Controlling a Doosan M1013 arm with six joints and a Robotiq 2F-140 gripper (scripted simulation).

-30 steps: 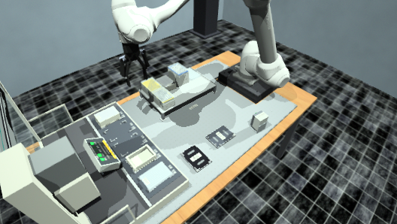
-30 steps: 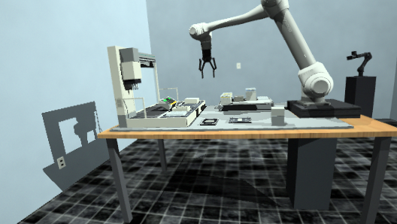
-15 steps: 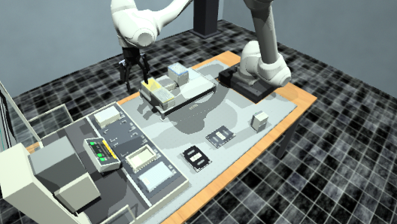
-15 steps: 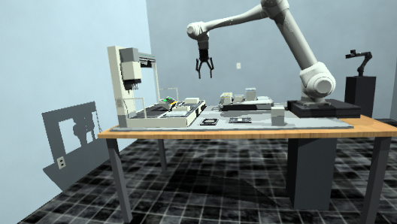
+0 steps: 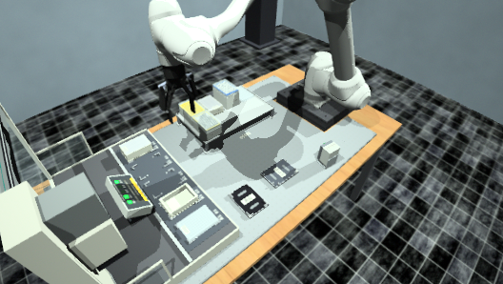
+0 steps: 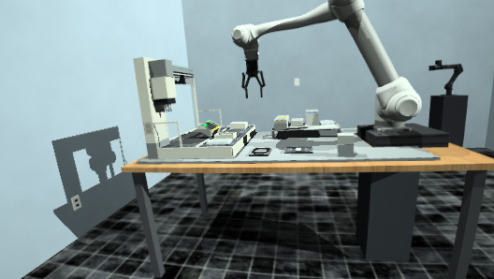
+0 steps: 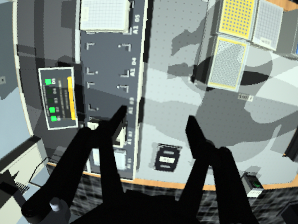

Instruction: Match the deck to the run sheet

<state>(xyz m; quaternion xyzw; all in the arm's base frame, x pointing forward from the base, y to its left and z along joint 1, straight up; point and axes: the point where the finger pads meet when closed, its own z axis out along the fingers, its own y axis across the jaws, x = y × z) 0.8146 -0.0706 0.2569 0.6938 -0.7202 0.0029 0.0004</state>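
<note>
The blue-rimmed tip rack lies 390 mm behind my hand, 210 mm to the right of it and 180 mm below it. From my hand the other things lie so: clear cover 190 mm below, 170 mm behind, 100 mm to the right; then yellow-rimmed tip rack 210 mm below, 170 mm behind, 90 mm to the right; then one-well reservoir 250 mm below, 180 mm to the left, 170 mm ahead.
</note>
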